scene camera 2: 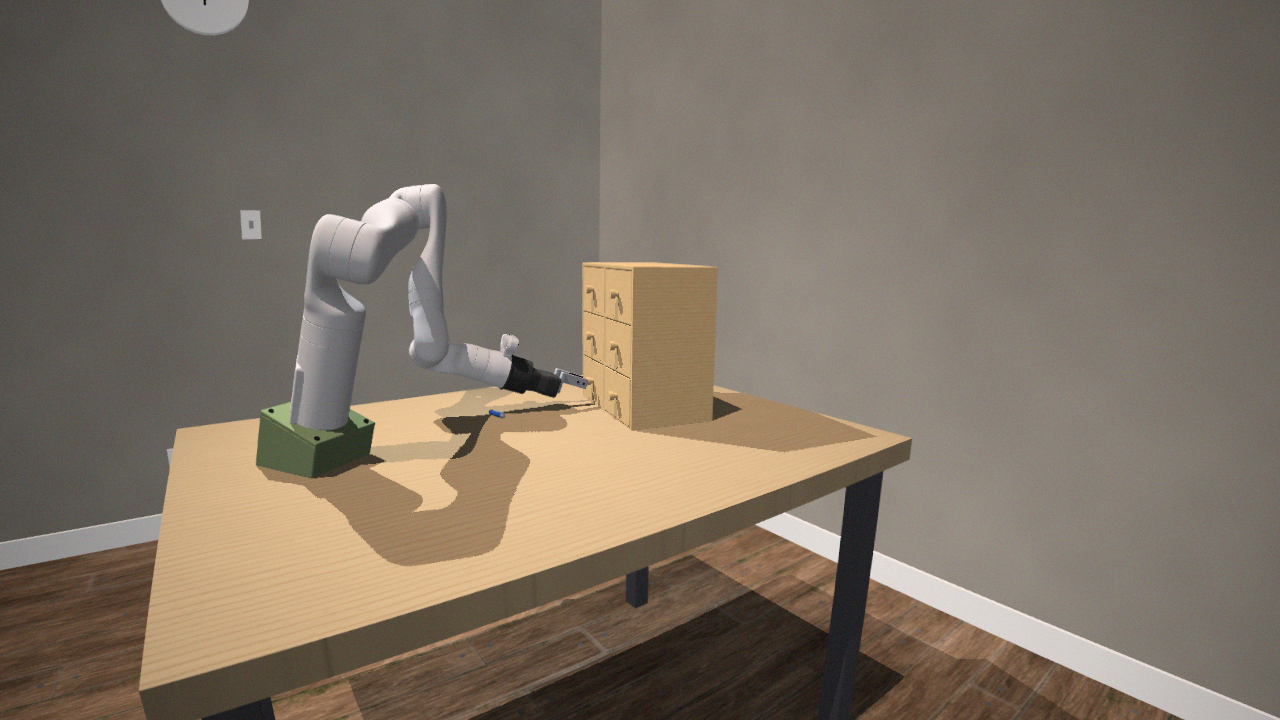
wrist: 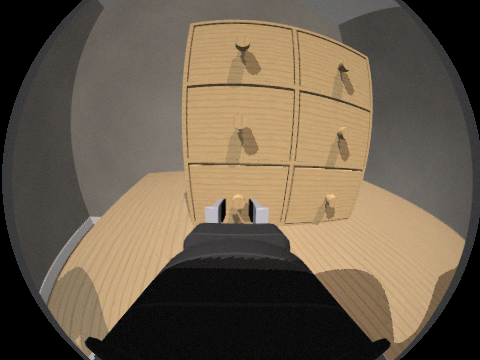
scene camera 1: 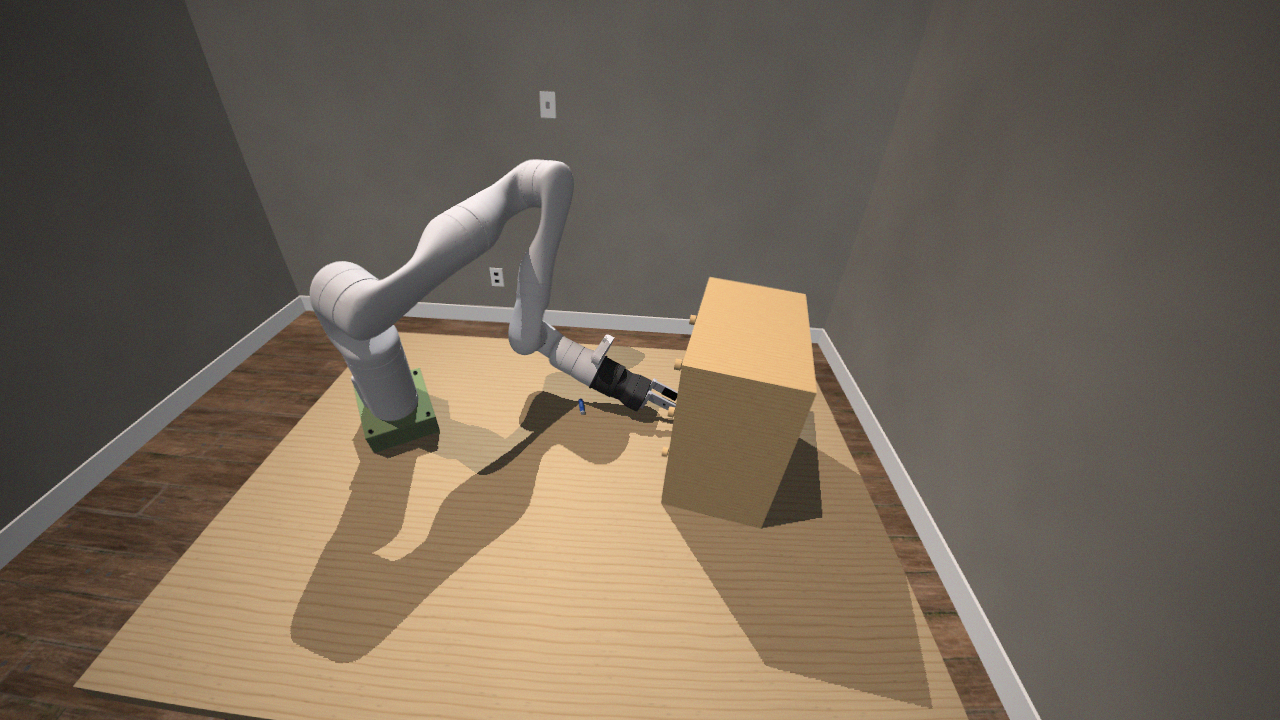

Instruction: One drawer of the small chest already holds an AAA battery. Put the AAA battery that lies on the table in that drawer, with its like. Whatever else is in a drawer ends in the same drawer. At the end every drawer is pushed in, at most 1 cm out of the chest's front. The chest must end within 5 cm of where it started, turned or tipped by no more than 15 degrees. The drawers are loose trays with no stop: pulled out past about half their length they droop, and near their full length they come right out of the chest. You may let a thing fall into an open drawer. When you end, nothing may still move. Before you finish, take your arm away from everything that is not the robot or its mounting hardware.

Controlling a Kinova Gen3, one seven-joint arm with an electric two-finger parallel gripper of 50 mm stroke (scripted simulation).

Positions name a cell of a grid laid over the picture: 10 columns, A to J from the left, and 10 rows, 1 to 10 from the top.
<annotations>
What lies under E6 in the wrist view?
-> The gripper.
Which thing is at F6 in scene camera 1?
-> A wooden chest.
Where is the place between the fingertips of the gripper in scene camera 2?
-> E6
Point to a wooden chest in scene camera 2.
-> At F5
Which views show the gripper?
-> Scene camera 2, the wrist view and scene camera 1: all of them.
</annotations>
